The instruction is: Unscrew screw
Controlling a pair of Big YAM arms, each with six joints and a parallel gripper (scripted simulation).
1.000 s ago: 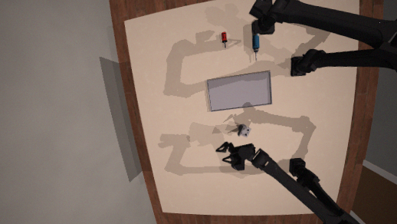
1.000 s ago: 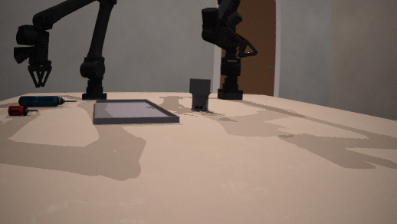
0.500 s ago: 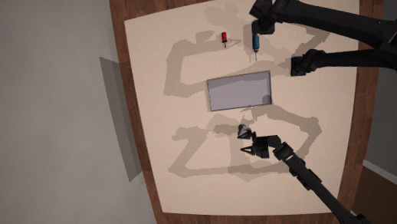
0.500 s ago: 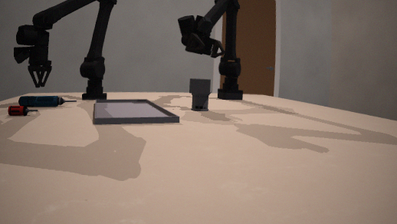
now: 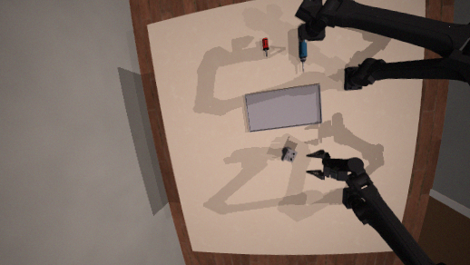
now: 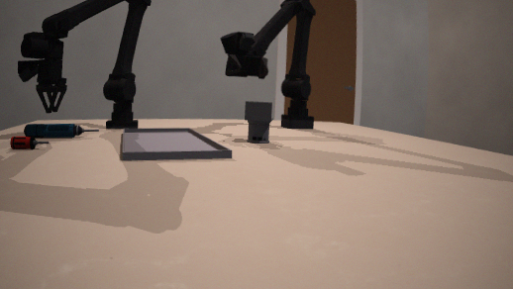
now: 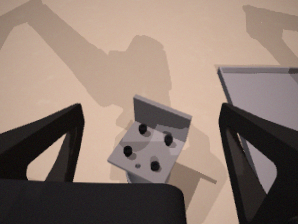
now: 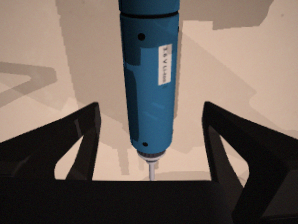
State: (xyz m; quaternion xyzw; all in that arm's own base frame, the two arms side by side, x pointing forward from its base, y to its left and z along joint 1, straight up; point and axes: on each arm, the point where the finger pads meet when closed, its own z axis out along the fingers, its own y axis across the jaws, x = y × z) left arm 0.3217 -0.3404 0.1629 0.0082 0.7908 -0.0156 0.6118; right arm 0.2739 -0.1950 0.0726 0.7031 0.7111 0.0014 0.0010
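My left gripper is now 130 mm above the grey bracket and 60 mm short of it. Round my left hand: screwdriver bit (470 mm to the right, 180 mm below, 60 mm behind); then grey joint module (170 mm below, 60 mm ahead); then shallow grey tray (260 mm to the right, 190 mm below, 70 mm ahead).
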